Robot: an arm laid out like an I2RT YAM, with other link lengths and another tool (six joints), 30 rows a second.
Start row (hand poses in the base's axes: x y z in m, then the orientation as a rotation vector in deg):
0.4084, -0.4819, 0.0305, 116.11, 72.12, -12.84
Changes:
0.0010, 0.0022, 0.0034, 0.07, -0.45, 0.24
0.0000, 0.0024, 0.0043, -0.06, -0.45, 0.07
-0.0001, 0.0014, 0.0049, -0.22, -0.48, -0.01
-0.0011, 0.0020, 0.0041, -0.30, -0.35, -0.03
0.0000, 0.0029, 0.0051, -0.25, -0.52, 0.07
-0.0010, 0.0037, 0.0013, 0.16, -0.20, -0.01
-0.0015, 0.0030, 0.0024, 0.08, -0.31, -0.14
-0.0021, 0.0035, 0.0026, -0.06, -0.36, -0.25
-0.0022, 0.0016, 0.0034, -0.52, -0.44, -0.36
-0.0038, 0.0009, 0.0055, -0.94, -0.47, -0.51
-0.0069, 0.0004, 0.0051, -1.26, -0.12, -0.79
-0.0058, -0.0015, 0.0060, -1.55, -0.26, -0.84
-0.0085, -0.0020, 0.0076, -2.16, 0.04, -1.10
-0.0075, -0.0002, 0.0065, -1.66, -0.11, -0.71
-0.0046, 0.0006, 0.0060, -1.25, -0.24, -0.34
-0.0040, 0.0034, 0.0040, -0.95, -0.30, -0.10
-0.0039, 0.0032, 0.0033, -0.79, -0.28, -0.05
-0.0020, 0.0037, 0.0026, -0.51, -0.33, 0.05
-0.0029, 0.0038, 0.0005, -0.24, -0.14, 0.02
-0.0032, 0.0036, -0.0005, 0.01, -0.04, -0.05
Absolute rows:
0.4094, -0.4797, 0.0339, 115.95, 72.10, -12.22
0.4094, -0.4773, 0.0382, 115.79, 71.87, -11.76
0.4093, -0.4759, 0.0431, 115.55, 71.49, -11.40
0.4082, -0.4739, 0.0472, 115.27, 71.14, -11.23
0.4082, -0.4710, 0.0523, 114.94, 70.80, -10.81
0.4072, -0.4673, 0.0536, 115.06, 70.72, -10.52
0.4057, -0.4643, 0.0560, 115.18, 70.41, -10.22
0.4036, -0.4608, 0.0586, 115.24, 69.92, -10.01
0.4014, -0.4592, 0.0620, 114.96, 69.13, -10.04
0.3976, -0.4583, 0.0675, 114.41, 68.04, -10.35
0.3907, -0.4579, 0.0726, 113.79, 66.80, -11.33
0.3849, -0.4594, 0.0786, 112.92, 65.34, -12.34
0.3764, -0.4614, 0.0862, 111.69, 63.63, -14.09
0.3689, -0.4616, 0.0927, 110.64, 62.35, -15.21
0.3643, -0.4610, 0.0987, 109.72, 61.47, -15.78
0.3603, -0.4576, 0.1027, 108.92, 60.87, -16.00
0.3564, -0.4544, 0.1060, 108.23, 60.38, -16.14
0.3544, -0.4507, 0.1086, 107.73, 60.04, -16.03
0.3515, -0.4469, 0.1091, 107.50, 59.89, -16.00
0.3483, -0.4433, 0.1086, 107.54, 59.82, -15.99

